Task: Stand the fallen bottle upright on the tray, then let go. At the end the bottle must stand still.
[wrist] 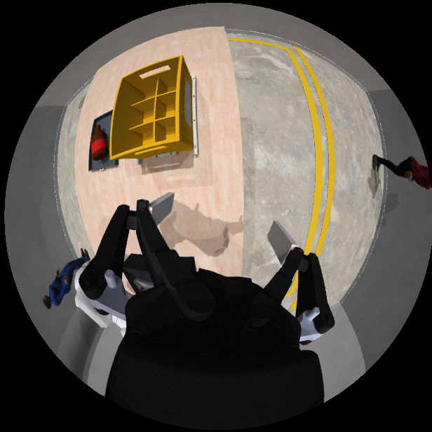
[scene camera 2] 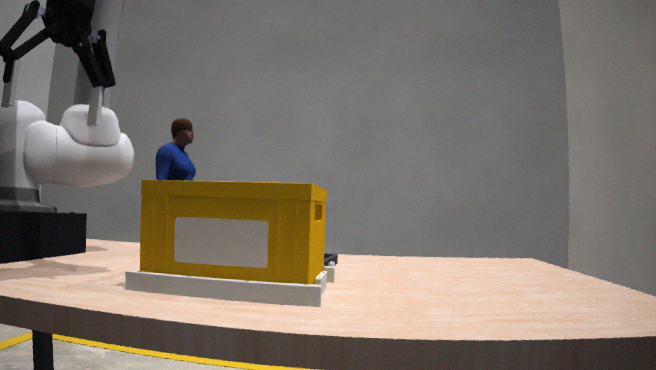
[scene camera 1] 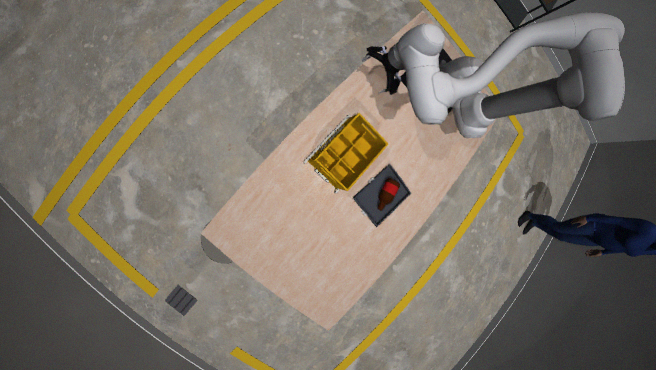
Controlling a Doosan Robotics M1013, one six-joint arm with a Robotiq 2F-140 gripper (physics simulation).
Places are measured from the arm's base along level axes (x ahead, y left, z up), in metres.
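Pixels of known places: gripper, between the fingertips: (scene camera 2: 53,116) (scene camera 1: 373,75); arm's base, origin of its link: (scene camera 2: 6,211).
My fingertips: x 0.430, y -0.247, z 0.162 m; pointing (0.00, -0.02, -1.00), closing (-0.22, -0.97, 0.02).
Note:
Ahead of a thing's pixels: the offset from my fingertips to its top centre.
A brown bottle with a red label @(dx +0.208, dy +0.487, dz -0.186 m) (scene camera 1: 389,192) (wrist: 99,145) lies on its side on the dark tray @(dx +0.216, dy +0.484, dz -0.240 m) (scene camera 1: 366,197) (wrist: 106,119). Its neck points to the lower left in scene camera 1 and away from the gripper in the wrist view. In scene camera 2 the bottle is hidden; a corner of the tray (scene camera 2: 331,259) shows behind the crate. My gripper (scene camera 1: 377,73) (scene camera 2: 50,114) (wrist: 222,215) is open and empty, fingers pointing down, high above the robot's end of the table, well apart from the bottle and tray.
A yellow crate with compartments @(dx +0.242, dy +0.192, dz -0.090 m) (scene camera 1: 348,151) (scene camera 2: 295,235) (wrist: 152,107) stands right beside the tray, between it and one long table edge, with pale rails @(dx +0.252, dy +0.094, dz -0.236 m) (scene camera 2: 225,291) at its foot. The robot's base stands at the table's far end. A person in blue (scene camera 1: 607,232) (scene camera 2: 175,162) is beyond the table.

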